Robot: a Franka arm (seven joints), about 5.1 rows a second.
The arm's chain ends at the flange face. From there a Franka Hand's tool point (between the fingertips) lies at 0.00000 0.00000 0.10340 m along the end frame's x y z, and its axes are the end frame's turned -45 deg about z.
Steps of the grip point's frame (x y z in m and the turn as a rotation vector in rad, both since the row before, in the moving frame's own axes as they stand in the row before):
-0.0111, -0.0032, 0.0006, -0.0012, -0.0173, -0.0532
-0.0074, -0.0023, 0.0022, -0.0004, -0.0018, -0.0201
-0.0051, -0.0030, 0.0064, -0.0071, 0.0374, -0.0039
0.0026, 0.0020, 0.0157, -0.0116, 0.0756, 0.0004
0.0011, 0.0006, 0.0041, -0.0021, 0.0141, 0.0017
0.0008, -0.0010, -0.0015, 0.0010, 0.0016, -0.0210
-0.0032, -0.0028, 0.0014, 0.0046, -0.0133, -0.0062
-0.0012, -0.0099, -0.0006, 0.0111, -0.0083, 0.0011
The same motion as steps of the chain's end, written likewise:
-0.0090, 0.0042, 0.0006, -0.0131, -0.0114, -0.0532
-0.0068, 0.0034, 0.0022, -0.0016, -0.0010, -0.0201
-0.0090, 0.0037, 0.0065, 0.0214, 0.0315, -0.0039
-0.0031, 0.0042, 0.0160, 0.0453, 0.0617, 0.0004
0.0000, 0.0005, 0.0041, 0.0085, 0.0115, 0.0017
-0.0002, -0.0011, -0.0015, 0.0018, 0.0004, -0.0210
-0.0029, -0.0004, 0.0014, -0.0062, -0.0127, -0.0062
-0.0064, -0.0059, -0.0006, 0.0020, -0.0137, 0.0011

